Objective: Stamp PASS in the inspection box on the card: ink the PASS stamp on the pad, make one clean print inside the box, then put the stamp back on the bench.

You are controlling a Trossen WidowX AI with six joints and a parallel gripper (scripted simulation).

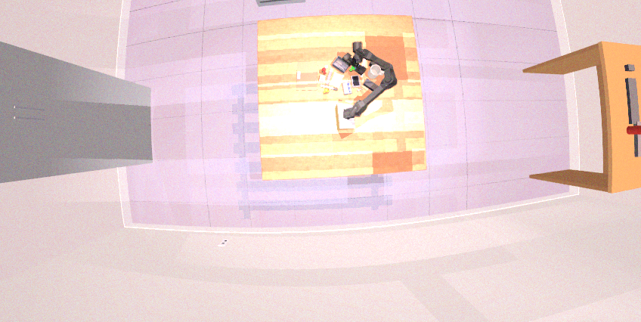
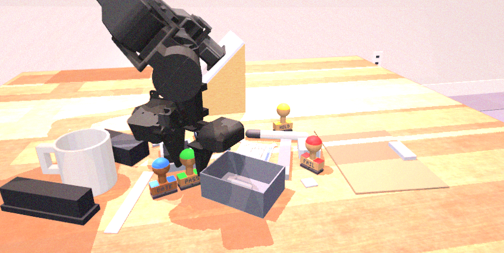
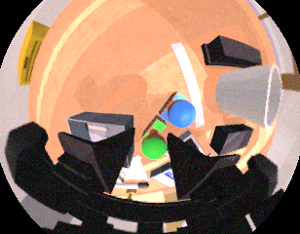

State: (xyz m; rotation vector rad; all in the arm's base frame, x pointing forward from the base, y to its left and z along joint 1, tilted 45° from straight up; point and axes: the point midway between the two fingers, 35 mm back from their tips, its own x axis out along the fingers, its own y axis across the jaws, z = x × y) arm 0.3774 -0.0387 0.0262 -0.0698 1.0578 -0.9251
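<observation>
My gripper tip is now 10 mm above the green-knobbed pass stamp. The rest, counted from my gripper tip: grey box: 30 mm ahead, 90 mm to the left, 20 mm below; then blue date stamp: 10 mm ahead, 40 mm to the right, 10 mm below; then ink pad: 90 mm behind, 30 mm to the right, 30 mm below.
</observation>
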